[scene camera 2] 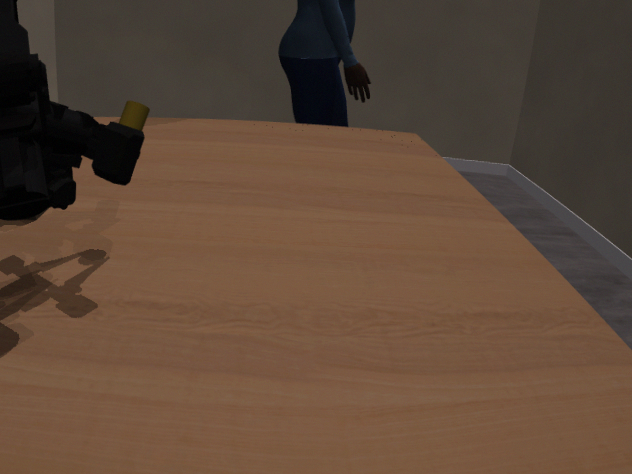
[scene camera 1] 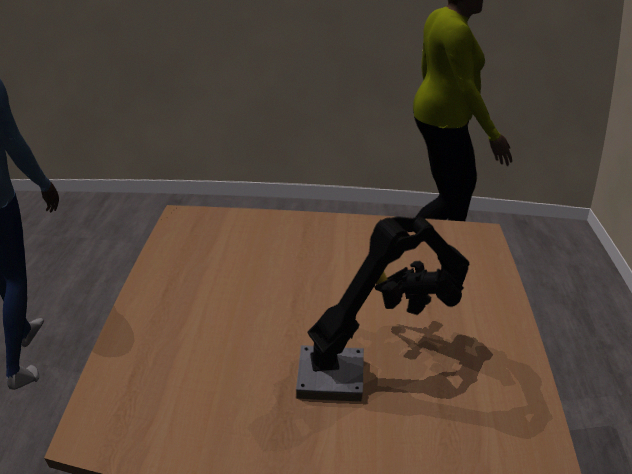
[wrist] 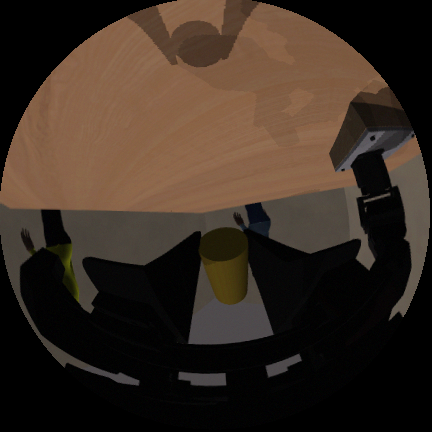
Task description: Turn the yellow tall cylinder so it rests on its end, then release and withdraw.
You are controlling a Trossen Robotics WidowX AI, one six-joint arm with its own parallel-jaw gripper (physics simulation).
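Observation:
The yellow cylinder (scene camera 1: 381,278) (scene camera 2: 134,115) (wrist: 228,272) is held in the air above the wooden table. In the second scene view its upper end sticks out above a fingertip and it stands nearly upright, leaning a little; its lower part is hidden behind the finger. In the wrist view one round end faces the camera. My gripper (wrist: 221,235) is shut on the cylinder, with one finger on each side of it. In the first scene view the gripper points left and roughly level, and the arm hides most of the cylinder.
The wooden table (scene camera 1: 219,306) (scene camera 2: 331,244) (wrist: 115,125) lies below the gripper and bears the arm's shadows. The arm's grey base plate (scene camera 1: 330,381) (wrist: 372,137) is fixed on it. A person in yellow (scene camera 1: 449,71) and a person in blue (scene camera 1: 12,244) (scene camera 2: 319,76) are beyond the table.

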